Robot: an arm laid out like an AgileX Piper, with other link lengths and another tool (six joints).
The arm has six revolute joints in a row. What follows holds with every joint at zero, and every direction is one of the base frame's.
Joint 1 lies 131.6 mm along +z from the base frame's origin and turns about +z.
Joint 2 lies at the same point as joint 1 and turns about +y.
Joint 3 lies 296.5 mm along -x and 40.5 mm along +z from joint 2 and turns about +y.
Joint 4 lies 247.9 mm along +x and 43.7 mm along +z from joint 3 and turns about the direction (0.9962, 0, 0.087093).
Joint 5 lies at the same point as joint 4 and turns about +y.
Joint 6 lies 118.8 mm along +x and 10.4 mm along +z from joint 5 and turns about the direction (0.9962, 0, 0.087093).
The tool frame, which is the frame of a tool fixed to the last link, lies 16.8 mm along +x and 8 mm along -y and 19.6 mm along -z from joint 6; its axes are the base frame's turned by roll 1.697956, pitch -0.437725 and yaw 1.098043 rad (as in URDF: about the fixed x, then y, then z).
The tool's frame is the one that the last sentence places.
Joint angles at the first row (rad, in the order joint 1, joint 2, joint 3, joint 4, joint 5, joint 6):
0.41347, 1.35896, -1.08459, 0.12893, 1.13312, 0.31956
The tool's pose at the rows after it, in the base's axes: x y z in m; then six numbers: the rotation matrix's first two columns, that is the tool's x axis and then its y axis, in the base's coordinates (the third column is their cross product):
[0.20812 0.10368 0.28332 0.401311 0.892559 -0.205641 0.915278 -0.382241 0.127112]
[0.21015 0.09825 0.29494 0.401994 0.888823 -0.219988 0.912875 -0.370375 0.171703]
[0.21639 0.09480 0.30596 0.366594 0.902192 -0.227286 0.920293 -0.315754 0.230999]
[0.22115 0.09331 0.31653 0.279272 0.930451 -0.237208 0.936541 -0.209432 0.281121]
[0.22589 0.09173 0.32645 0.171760 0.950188 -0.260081 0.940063 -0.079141 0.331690]
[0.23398 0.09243 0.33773 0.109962 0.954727 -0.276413 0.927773 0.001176 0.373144]
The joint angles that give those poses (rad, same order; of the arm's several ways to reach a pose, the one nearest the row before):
0.41350, 1.32258, -1.10547, 0.09283, 1.17040, 0.32134
0.41345, 1.31203, -1.14281, 0.04899, 1.19879, 0.32016
0.41349, 1.31159, -1.18399, 0.01528, 1.20580, 0.26722
0.41347, 1.31157, -1.22276, 0.00956, 1.21441, 0.15405
0.41349, 1.31157, -1.25794, 0.00641, 1.22075, 0.01800
0.41346, 1.32640, -1.31069, 0.00001, 1.22865, -0.06599

